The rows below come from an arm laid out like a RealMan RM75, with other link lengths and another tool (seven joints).
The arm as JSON. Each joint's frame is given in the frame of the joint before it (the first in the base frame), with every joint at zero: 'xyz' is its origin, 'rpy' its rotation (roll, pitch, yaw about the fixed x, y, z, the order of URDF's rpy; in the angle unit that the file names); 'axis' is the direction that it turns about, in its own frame. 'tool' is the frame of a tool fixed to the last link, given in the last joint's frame.
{
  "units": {
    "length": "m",
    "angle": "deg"
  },
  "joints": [
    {
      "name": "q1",
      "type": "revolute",
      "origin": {
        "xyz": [
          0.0,
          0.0,
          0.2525
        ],
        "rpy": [
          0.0,
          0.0,
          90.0
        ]
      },
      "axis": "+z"
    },
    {
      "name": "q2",
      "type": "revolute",
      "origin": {
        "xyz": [
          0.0,
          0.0,
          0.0
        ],
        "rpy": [
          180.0,
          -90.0,
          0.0
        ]
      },
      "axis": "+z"
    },
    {
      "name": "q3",
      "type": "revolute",
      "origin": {
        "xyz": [
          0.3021,
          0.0,
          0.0
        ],
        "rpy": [
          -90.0,
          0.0,
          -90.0
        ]
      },
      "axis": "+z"
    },
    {
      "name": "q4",
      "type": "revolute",
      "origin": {
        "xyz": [
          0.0,
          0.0,
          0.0
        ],
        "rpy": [
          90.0,
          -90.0,
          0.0
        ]
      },
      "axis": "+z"
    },
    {
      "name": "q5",
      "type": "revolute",
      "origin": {
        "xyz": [
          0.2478,
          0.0,
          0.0
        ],
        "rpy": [
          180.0,
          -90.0,
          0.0
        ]
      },
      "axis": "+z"
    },
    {
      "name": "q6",
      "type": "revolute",
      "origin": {
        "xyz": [
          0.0,
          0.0,
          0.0
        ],
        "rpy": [
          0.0,
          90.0,
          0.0
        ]
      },
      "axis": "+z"
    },
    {
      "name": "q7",
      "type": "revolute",
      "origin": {
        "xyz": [
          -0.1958,
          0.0,
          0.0
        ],
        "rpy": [
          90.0,
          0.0,
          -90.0
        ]
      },
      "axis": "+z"
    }
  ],
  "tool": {
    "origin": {
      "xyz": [
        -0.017,
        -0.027,
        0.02
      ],
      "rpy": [
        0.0,
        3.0,
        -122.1
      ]
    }
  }
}
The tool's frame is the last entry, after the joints.
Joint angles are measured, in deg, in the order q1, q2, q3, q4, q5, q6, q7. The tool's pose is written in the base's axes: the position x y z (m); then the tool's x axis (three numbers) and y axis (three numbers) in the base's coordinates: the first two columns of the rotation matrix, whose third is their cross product. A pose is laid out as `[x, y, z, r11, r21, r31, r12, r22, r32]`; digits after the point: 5 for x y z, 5 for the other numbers.
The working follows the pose.
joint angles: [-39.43, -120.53, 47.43, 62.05, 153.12, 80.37, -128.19]
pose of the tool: [-0.32862, 0.48812, -0.00865, -0.90511, 0.09246, 0.41500, 0.24140, 0.91524, 0.32257]
Where each joint sits with the arm in this pose, in the base's axes (m; each line is computed from the numbers above, not from the rounded line before):
q1: 0.0000 0.0000 0.2525
q2: 0.0000 0.0000 0.2525
q3: -0.2010 0.1653 0.0990
q4: -0.2010 0.1653 0.0990
q5: -0.2340 0.4011 0.1676
q6: -0.2340 0.4011 0.1676
q7: -0.2931 0.4768 -0.0030
the tool: -0.3286 0.4881 -0.0086

